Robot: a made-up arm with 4 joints.
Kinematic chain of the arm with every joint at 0, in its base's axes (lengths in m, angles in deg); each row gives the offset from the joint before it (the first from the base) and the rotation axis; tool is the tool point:
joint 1: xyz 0 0 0.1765 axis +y
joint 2: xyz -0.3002 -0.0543 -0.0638 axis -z
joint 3: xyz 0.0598 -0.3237 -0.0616 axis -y
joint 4: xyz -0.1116 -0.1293 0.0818 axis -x
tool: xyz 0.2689 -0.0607 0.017
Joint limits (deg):
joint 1: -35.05..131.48
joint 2: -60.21..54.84
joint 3: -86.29..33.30
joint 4: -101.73..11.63
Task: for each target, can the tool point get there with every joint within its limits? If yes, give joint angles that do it. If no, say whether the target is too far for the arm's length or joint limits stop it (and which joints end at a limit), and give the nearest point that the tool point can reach.
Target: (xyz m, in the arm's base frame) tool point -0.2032 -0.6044 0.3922
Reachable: yes | joints 87.67 14.74 -45.34 -34.73
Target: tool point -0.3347 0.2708 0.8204
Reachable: no: joint limits stop it (at a limit: joint 2, joint 3, joint 4) | nearest point -0.3152 -0.3903 0.7829 | short by 0.662 m
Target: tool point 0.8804 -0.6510 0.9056
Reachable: no: too far | nearest point 0.4598 -0.4598 0.6262 | short by 0.540 m
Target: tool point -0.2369 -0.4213 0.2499
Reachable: yes | joints 115.25 -23.18 -56.82 -90.79
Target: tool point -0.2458 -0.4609 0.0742
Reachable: yes | joints 80.34 -23.23 -75.65 -22.95
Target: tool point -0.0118 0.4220 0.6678
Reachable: no: joint limits stop it (at a limit: joint 1, joint 2, joint 4) | nearest point 0.2013 -0.1273 0.3154 | short by 0.687 m
